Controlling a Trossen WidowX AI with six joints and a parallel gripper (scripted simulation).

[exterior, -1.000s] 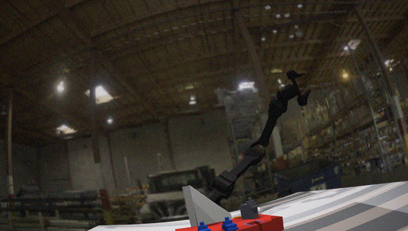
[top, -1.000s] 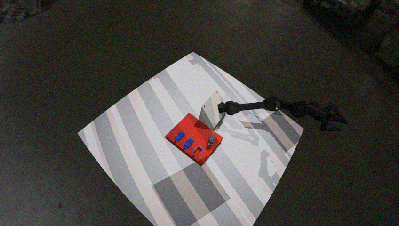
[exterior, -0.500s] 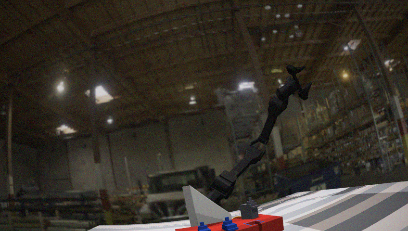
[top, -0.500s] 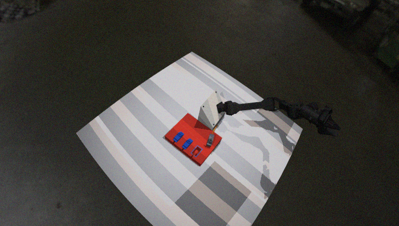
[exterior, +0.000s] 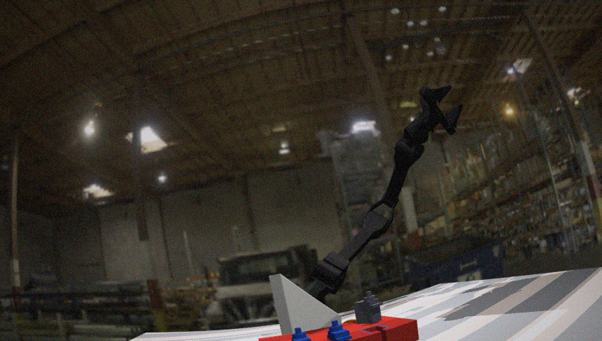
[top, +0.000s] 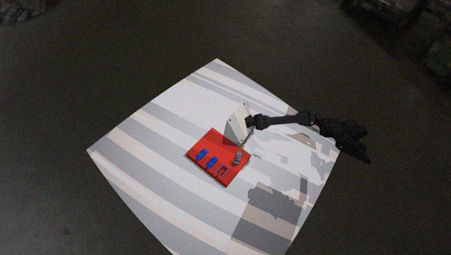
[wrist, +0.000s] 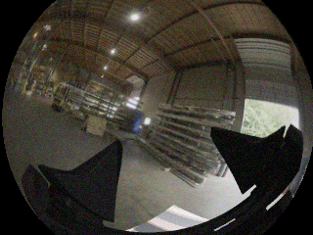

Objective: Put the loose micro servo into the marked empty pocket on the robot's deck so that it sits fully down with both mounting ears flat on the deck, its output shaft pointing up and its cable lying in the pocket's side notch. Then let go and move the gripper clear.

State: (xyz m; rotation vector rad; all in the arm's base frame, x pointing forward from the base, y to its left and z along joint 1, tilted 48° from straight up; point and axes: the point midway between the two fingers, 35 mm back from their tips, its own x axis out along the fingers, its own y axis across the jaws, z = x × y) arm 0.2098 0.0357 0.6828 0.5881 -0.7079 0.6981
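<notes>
My gripper tip is now 58 cm above the red deck, 53 cm to the left of it and 10 cm short of it.
</notes>
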